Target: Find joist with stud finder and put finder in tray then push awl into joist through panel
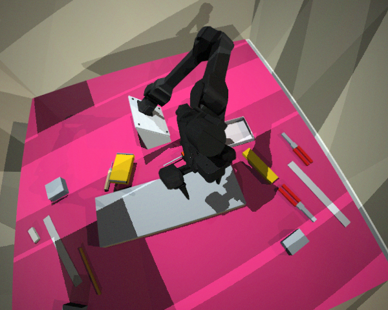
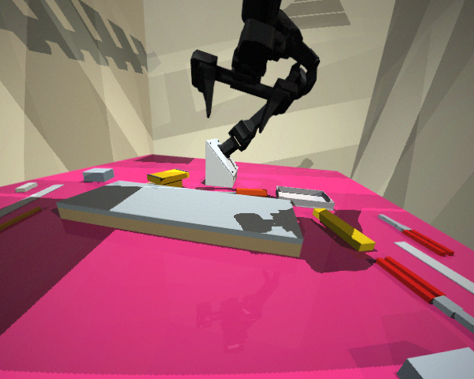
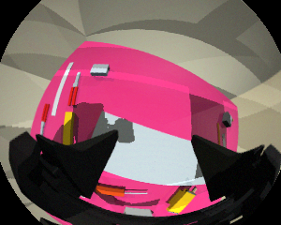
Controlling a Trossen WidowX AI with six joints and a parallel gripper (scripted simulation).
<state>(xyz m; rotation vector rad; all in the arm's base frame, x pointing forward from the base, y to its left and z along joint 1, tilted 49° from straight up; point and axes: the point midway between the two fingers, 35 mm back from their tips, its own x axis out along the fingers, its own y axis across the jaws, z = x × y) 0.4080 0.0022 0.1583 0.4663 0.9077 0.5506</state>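
Now: gripper tip 24 cm past the yellow stud finder, 26 cm to the left of it and 21 cm above it. Also, from my gripper tip: grey tray: 26 cm behind, 19 cm to the left, 21 cm below; awl: 24 cm behind, 33 cm to the right, 21 cm below; yellow bar: 9 cm behind, 25 cm to the left, 21 cm below.
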